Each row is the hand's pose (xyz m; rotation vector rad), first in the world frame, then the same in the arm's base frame.
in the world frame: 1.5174 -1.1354 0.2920 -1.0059 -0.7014 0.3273
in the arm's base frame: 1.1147 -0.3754 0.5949 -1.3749 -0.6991 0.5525
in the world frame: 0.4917 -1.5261 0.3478 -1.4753 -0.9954 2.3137
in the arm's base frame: 0.1202 -0.7910 0.8095 1.5582 0.5853 -2.5985
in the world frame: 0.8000 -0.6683 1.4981 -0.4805 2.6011 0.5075
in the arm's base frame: 0.3322 0.4787 1.5145 -0.7184 2.6868 -0.0182
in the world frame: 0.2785 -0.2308 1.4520 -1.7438 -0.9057 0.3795
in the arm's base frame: -0.2193 0.8177 1.2990 -2.0904 -0.9540 0.6471
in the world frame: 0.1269 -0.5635 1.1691 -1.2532 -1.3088 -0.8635
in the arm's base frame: -0.3378 0.3883 1.1752 -1.5027 -1.5884 -0.5569
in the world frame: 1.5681 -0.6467 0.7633 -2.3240 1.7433 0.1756
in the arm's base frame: 1.1159 0.2640 0.8288 2.5070 -1.7118 0.1937
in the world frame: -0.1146 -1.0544 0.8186 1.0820 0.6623 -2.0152
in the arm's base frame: -0.5322 -0.2196 1.0538 0.8045 0.2569 -1.9611
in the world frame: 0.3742 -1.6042 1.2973 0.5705 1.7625 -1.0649
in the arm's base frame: -0.0164 -0.4895 1.7106 0.2455 1.4822 -1.3207
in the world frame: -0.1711 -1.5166 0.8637 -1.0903 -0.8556 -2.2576
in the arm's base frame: -0.5550 -0.6275 1.2817 -1.1926 -1.3893 -2.0718
